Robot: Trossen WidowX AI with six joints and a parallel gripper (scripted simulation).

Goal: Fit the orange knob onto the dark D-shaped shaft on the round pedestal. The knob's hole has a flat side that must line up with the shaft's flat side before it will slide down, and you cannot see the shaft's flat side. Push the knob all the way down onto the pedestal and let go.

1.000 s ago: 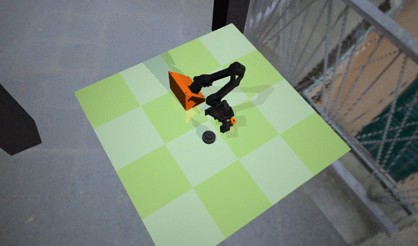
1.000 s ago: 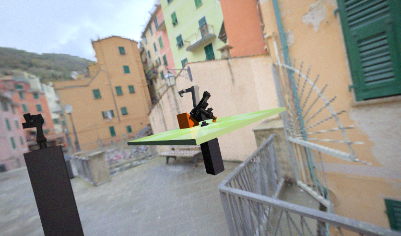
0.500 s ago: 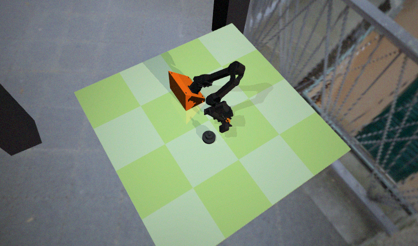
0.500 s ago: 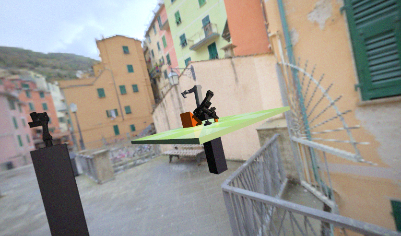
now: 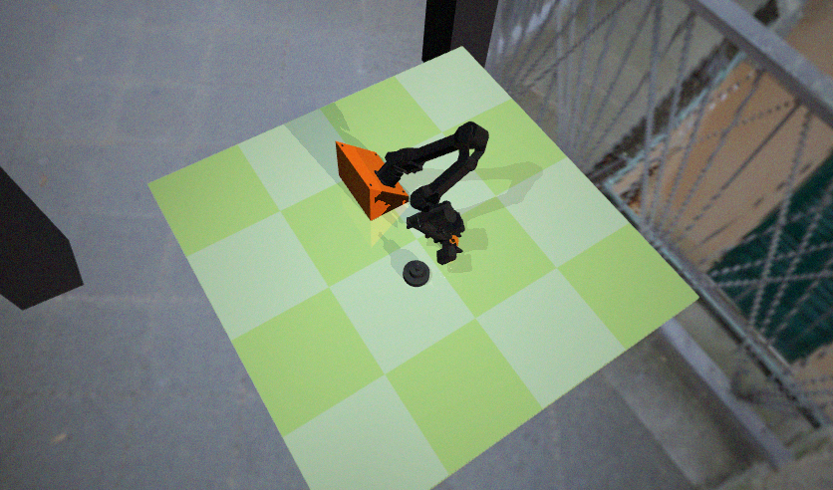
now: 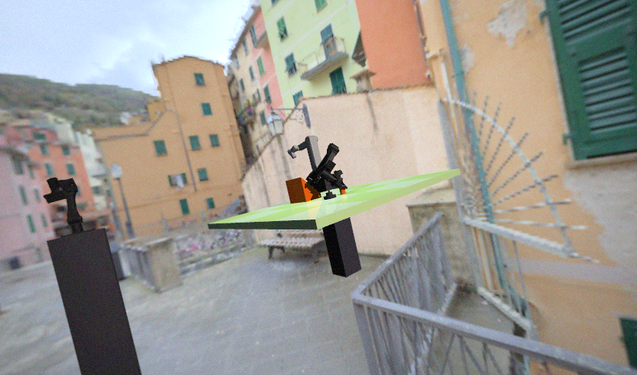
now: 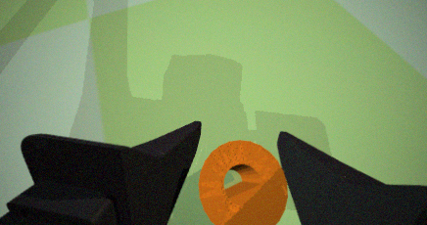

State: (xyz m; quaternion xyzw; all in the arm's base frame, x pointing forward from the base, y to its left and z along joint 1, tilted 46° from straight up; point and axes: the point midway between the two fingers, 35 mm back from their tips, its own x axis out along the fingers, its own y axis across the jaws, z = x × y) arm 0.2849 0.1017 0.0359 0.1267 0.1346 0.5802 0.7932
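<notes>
Now: the orange knob 3 cm to the right of my gripper tip and 1 cm behind it. Round my gripper tip: dark round pedestal (17 cm to the right, 1 cm ahead).
</notes>
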